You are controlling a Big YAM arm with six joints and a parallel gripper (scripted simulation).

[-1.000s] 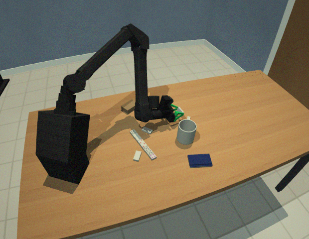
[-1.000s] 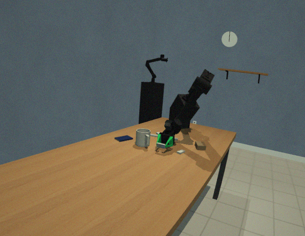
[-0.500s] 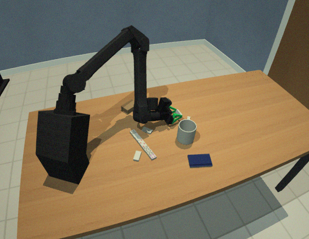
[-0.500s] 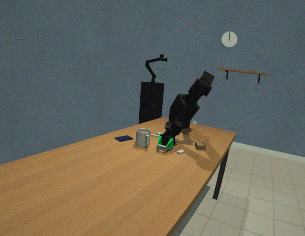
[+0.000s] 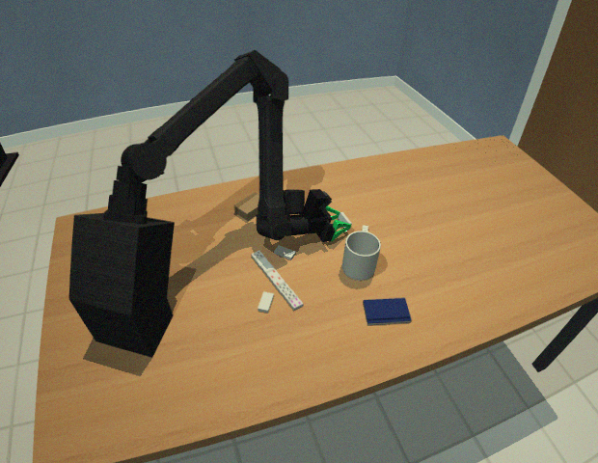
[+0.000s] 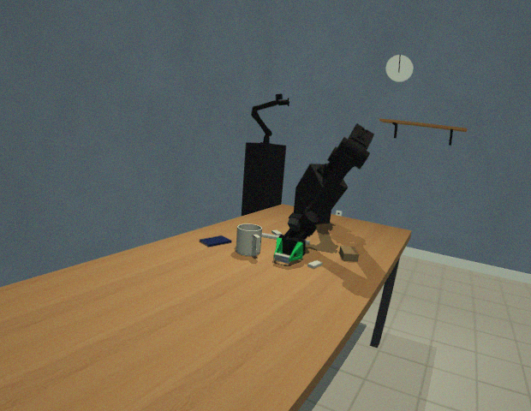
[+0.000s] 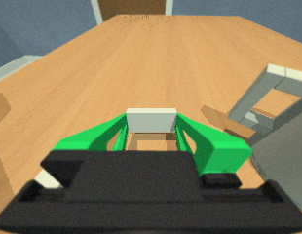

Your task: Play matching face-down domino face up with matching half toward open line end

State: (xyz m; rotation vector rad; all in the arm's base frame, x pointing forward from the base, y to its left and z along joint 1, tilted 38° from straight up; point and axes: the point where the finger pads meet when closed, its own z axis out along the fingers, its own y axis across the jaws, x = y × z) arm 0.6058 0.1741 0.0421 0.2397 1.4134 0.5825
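Now: the grey tile 9 cm behind my hand, 8 cm to the left of it and 3 cm below it. From my hand the other things lie so: brown block 27 cm behind, 13 cm to the left, 2 cm below.
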